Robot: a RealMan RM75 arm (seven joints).
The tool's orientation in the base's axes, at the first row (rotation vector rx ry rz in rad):
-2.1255 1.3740 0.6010
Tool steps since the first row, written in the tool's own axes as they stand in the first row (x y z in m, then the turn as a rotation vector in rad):
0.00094 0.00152 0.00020 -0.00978 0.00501 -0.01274
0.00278 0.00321 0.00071 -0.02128 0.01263 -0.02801
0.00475 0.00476 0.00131 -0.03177 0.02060 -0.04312
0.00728 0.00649 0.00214 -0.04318 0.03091 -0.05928
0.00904 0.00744 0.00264 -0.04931 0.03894 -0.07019
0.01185 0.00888 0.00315 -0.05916 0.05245 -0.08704
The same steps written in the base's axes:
-0.00106 -0.00103 -0.00103 -0.00735 -0.00326 0.01478
-0.00195 -0.00253 -0.00289 -0.01756 -0.00788 0.03204
-0.00267 -0.00401 -0.00487 -0.02771 -0.01319 0.04849
-0.00336 -0.00579 -0.00741 -0.04029 -0.01936 0.06585
-0.00360 -0.00699 -0.00907 -0.04917 -0.02495 0.07638
-0.00389 -0.00907 -0.01148 -0.06404 -0.03371 0.09268

